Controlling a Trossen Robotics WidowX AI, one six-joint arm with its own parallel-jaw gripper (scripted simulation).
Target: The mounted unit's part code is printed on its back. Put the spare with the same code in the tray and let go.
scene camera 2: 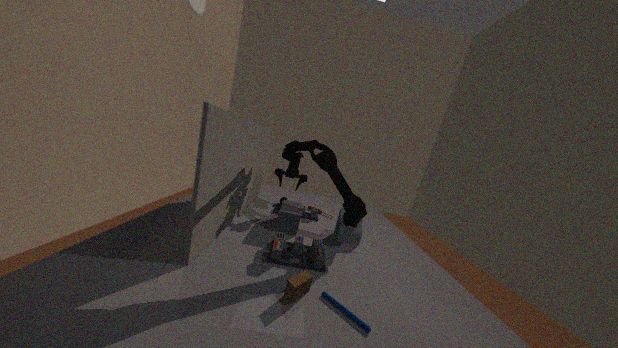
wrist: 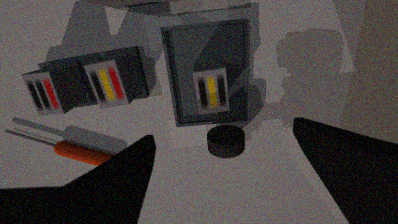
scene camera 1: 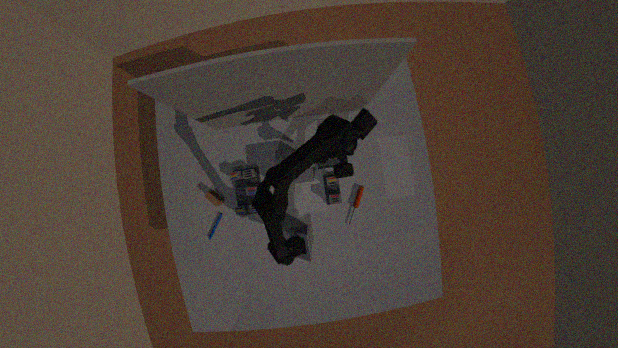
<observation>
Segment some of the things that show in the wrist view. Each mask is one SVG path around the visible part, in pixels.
My gripper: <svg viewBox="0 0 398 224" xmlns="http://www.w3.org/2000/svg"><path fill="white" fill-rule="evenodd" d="M153 136L145 135L145 137L124 148L121 152L108 159L108 161L101 163L96 168L66 185L58 187L0 189L0 224L138 224L140 211L145 200L145 193L154 167L156 146ZM295 118L293 132L304 156L307 157L311 166L317 172L317 175L335 200L335 203L339 206L338 208L342 211L348 223L398 224L398 144L362 134L355 134L351 131L302 117Z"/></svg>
An orange-handled screwdriver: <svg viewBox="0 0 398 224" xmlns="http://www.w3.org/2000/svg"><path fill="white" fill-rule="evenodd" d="M5 130L5 134L55 149L55 154L92 165L98 166L114 156L68 142L59 141L54 144L11 130Z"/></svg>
A dark spare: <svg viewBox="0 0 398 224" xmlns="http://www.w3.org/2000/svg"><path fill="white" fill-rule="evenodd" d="M221 60L193 65L193 77L200 115L230 110L227 69Z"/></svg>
A black puck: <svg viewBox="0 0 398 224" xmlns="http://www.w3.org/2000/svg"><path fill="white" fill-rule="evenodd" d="M208 131L208 150L213 156L230 159L240 156L245 151L245 132L241 128L232 125L221 125Z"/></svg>
</observation>
